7 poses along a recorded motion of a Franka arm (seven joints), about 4.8 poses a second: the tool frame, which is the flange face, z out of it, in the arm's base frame.
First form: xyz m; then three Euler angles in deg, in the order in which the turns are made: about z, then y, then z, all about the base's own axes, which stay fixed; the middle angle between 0 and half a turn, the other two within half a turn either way.
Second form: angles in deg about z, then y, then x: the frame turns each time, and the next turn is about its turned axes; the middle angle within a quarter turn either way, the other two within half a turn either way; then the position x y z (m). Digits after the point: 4 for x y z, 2 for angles.
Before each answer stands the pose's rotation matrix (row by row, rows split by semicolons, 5 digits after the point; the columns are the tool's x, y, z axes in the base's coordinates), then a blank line. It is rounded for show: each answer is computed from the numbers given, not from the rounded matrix.
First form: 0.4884 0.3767 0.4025 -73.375 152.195 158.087
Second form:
0.59239 0.67955 -0.43276; 0.79452 -0.58175 0.17408; -0.13346 -0.44696 -0.88454

53.29 7.67 -153.19 0.4884 0.3767 0.4025
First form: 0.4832 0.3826 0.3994 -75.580 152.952 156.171
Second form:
0.59416 0.68843 -0.41597; 0.79633 -0.57628 0.18372; -0.11324 -0.44041 -0.89063

53.27 6.50 -153.69 0.4832 0.3826 0.3994
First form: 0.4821 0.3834 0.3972 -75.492 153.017 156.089
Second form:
0.59648 0.68714 -0.41479; 0.79454 -0.57869 0.18390; -0.11367 -0.43926 -0.89114

53.10 6.53 -153.76 0.4821 0.3834 0.3972
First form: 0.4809 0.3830 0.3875 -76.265 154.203 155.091
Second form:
0.60302 0.69324 -0.39470; 0.79101 -0.58371 0.18329; -0.10333 -0.42274 -0.90034

52.68 5.93 -154.85 0.4809 0.3830 0.3875
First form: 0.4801 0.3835 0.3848 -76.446 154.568 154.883
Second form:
0.60428 0.69545 -0.38883; 0.79039 -0.58486 0.18228; -0.10064 -0.41748 -0.90310

52.60 5.78 -155.19 0.4801 0.3835 0.3848
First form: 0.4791 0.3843 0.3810 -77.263 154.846 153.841
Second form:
0.60914 0.69526 -0.38152; 0.78750 -0.58713 0.18739; -0.09371 -0.41459 -0.90517

52.28 5.38 -155.39 0.4791 0.3843 0.3810
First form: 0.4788 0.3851 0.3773 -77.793 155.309 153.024
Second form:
0.61457 0.69550 -0.37227; 0.78390 -0.59126 0.18949; -0.08833 -0.40828 -0.90857

51.90 5.07 -155.80 0.4788 0.3851 0.3773
